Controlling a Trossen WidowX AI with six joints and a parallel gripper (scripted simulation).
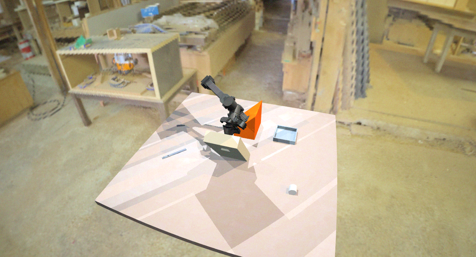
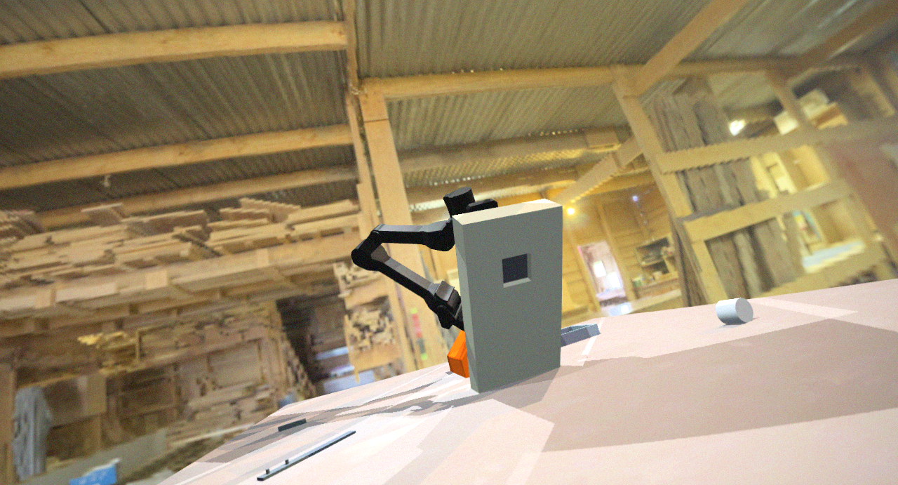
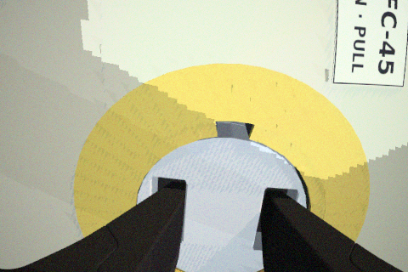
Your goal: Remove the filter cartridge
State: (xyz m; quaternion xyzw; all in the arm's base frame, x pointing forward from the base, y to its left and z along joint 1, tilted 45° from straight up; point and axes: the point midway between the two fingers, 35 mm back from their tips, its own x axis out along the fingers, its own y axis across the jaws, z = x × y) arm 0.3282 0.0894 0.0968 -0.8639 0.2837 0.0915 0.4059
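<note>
The round filter cartridge lies 1 cm below my gripper tip and 1 cm ahead of it. Also, from my gripper tip: grey tray 41 cm behind, 29 cm to the left, 22 cm below; then cream service panel 8 cm below, 4 cm behind; then short grey piece 49 cm to the right, 31 cm behind, 22 cm below.
</note>
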